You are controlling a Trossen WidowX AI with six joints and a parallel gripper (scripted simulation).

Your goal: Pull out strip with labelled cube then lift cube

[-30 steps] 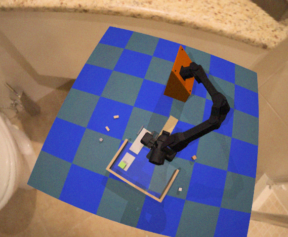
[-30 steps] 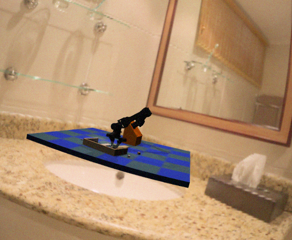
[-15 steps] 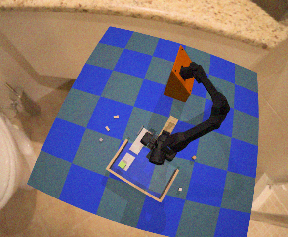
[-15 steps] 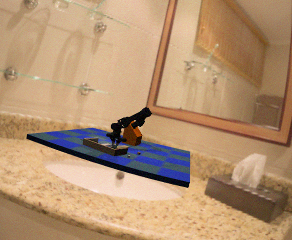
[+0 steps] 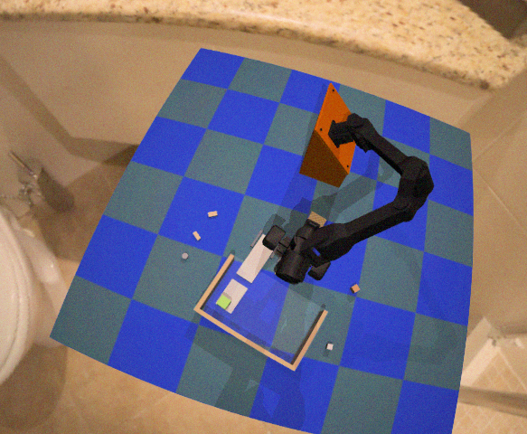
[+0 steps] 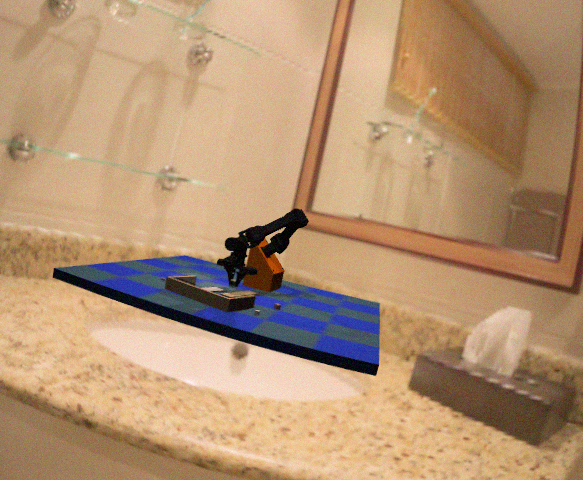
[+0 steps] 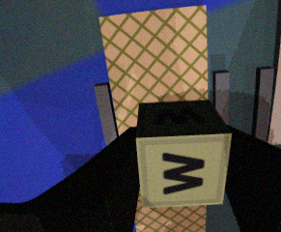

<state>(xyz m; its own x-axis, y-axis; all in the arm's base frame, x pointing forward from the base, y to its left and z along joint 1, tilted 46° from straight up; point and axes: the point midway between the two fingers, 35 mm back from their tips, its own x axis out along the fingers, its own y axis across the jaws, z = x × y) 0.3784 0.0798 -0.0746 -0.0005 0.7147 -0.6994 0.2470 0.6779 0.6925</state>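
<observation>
The lattice strip is 7 cm behind my gripper tip, 4 cm below it and 2 cm to the left of it. Also, from my gripper tip: grey peg: 30 cm to the right, 9 cm ahead, 4 cm below.
</observation>
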